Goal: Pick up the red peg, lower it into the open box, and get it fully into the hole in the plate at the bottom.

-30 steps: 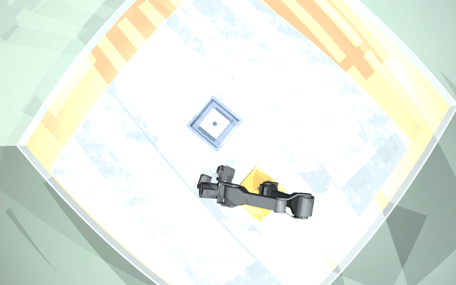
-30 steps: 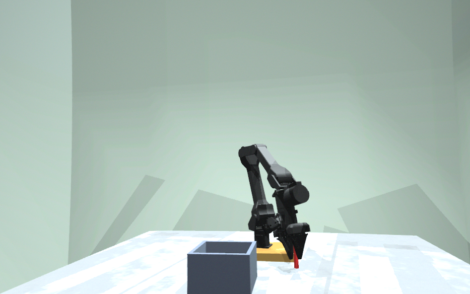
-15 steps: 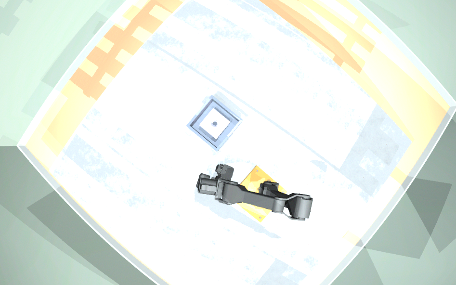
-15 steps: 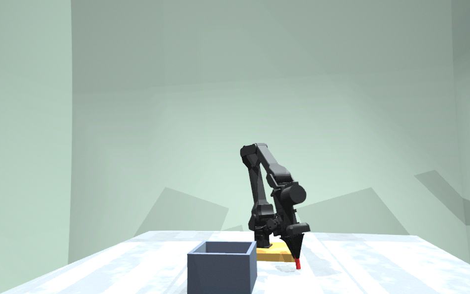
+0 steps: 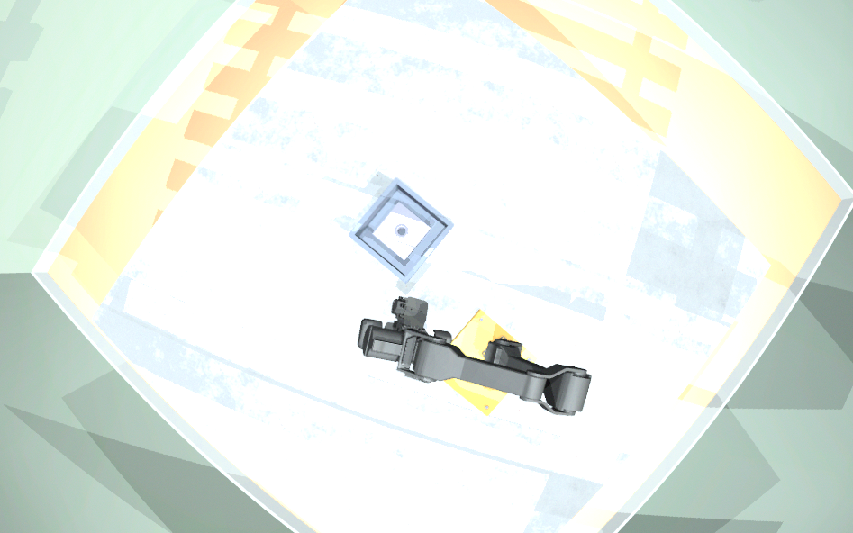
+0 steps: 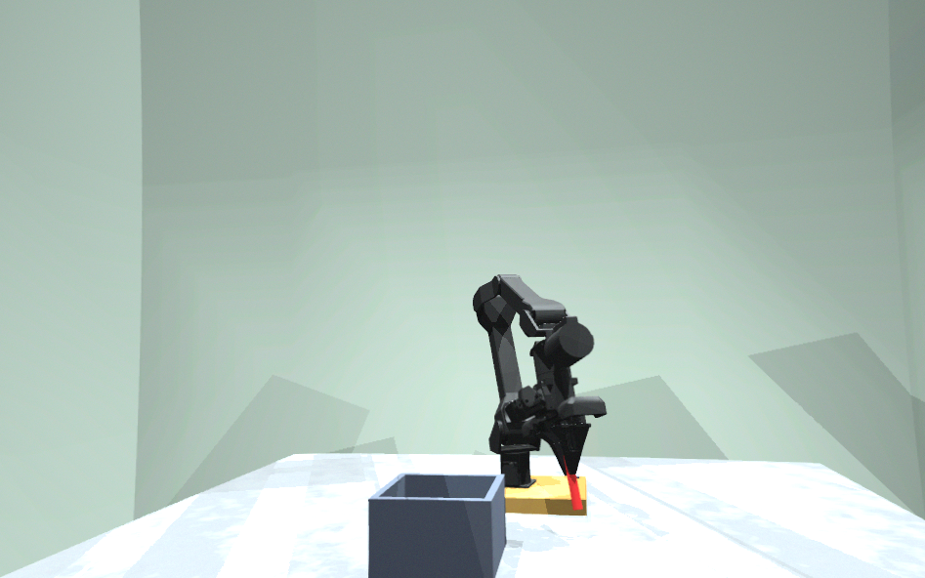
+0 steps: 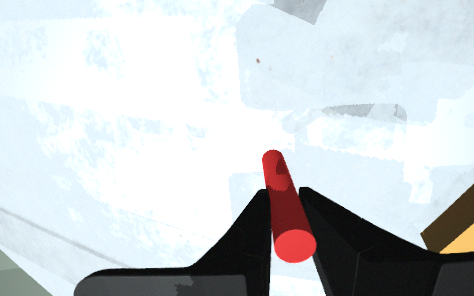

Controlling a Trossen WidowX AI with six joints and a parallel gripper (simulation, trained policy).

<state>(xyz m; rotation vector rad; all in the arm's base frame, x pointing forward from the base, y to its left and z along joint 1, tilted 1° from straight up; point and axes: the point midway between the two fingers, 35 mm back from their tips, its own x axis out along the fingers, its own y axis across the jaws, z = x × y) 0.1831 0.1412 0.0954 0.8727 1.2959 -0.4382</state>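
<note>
The pale plate lies 16 cm ahead of my gripper tip, 15 cm to the right of it and 4 cm below it. Round my gripper tip: red peg (1 cm below); grey box (16 cm ahead, 15 cm to the right, 6 cm below).
</note>
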